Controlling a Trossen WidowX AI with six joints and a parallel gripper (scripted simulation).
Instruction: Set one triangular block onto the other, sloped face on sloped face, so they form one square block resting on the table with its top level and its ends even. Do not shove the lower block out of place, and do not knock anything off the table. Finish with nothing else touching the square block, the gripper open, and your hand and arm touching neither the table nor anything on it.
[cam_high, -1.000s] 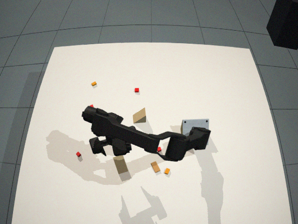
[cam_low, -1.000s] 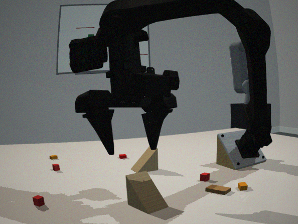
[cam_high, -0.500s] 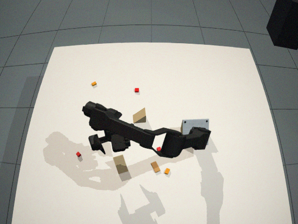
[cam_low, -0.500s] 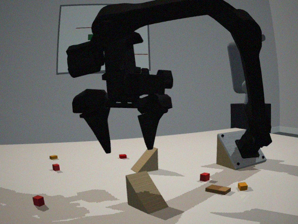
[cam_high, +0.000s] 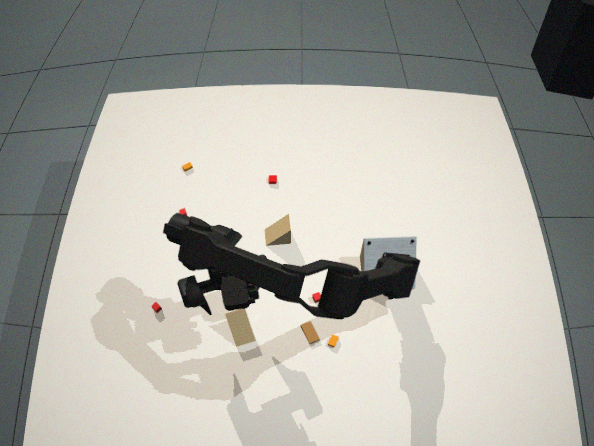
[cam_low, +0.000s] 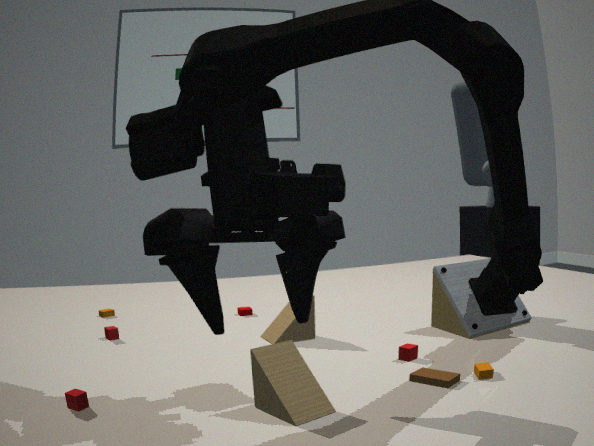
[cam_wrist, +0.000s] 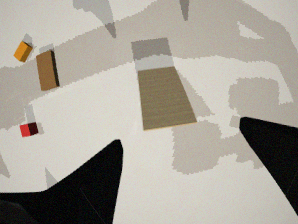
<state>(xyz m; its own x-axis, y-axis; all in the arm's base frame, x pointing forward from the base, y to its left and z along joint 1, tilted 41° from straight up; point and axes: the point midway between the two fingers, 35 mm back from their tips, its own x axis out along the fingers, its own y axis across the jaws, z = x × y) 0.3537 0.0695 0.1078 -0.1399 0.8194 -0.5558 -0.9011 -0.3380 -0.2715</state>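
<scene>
The tan triangular block is 10 mm behind my gripper tip, 10 mm to the left of it and 60 mm below it. Round my gripper tip: flat brown brick: 170 mm behind, 20 mm to the left, 70 mm below.
</scene>
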